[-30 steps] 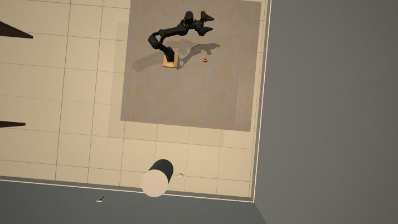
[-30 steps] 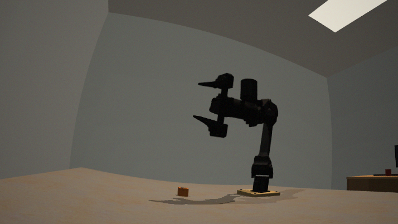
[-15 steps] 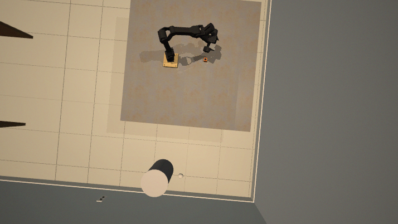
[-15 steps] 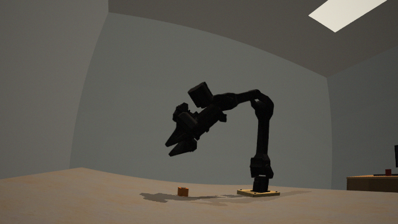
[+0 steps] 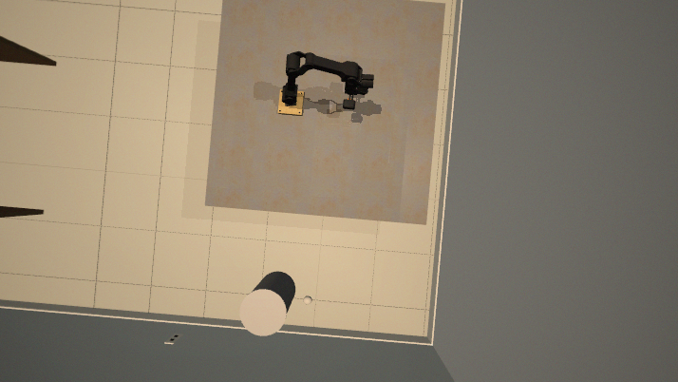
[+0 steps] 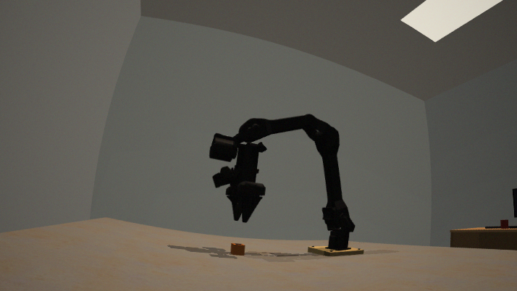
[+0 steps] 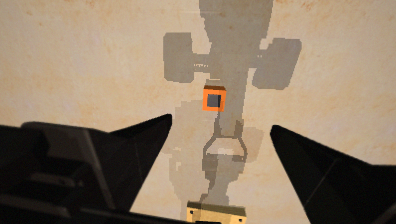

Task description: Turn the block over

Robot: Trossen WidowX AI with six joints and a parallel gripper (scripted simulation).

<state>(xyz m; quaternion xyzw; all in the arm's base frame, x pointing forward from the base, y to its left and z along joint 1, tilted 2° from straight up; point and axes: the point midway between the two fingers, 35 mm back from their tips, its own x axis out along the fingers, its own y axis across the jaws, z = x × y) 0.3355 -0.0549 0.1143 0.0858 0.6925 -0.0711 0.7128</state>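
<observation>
Right now my gripper tip is 7 cm above the block.
</observation>
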